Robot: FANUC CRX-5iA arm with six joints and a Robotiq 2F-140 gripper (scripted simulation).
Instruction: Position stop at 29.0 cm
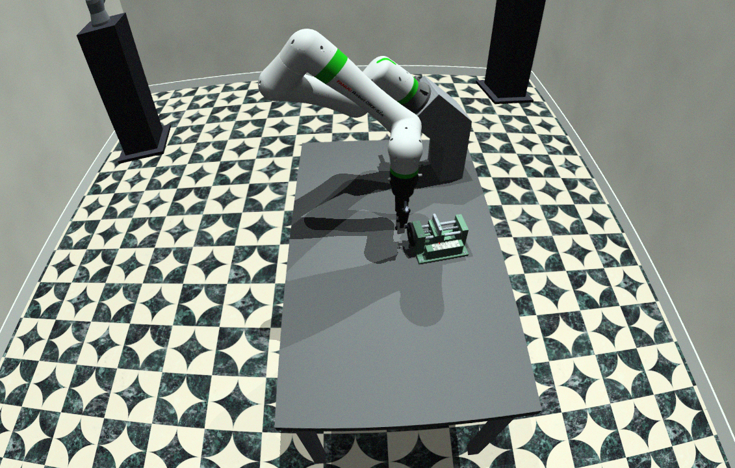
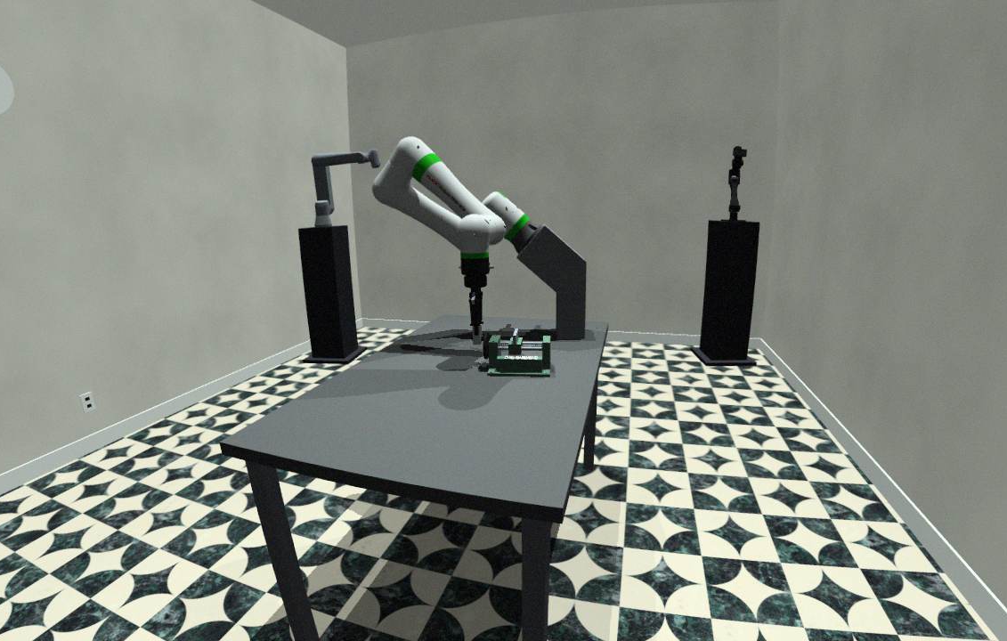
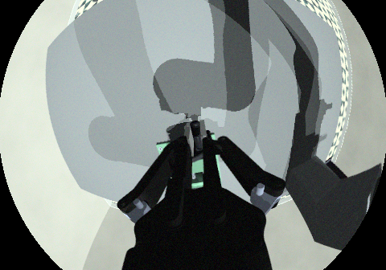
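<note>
The black handwheel is 20 mm to the left of my hand, 20 mm below it and 10 mm ahead of it. From my hand the other things lie so: green stop fixture: 130 mm to the left, 40 mm ahead, 20 mm below.
</note>
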